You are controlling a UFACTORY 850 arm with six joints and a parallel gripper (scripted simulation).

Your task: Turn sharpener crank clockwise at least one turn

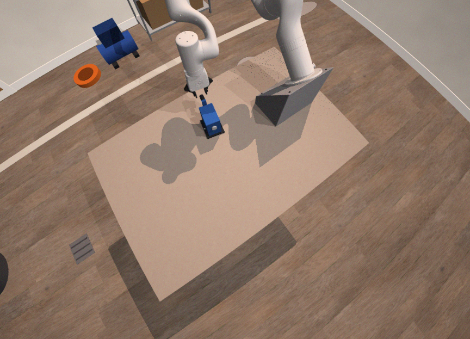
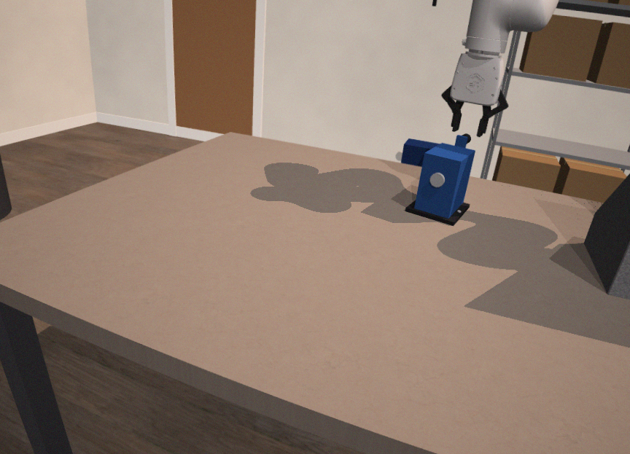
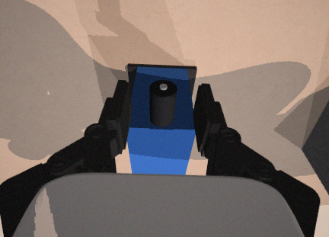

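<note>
Now: hand 3 cm above the dark crank knob and 2 cm to the right of it. Also, from my hand: sharpener crank 4 cm below, 2 cm to the left.
</note>
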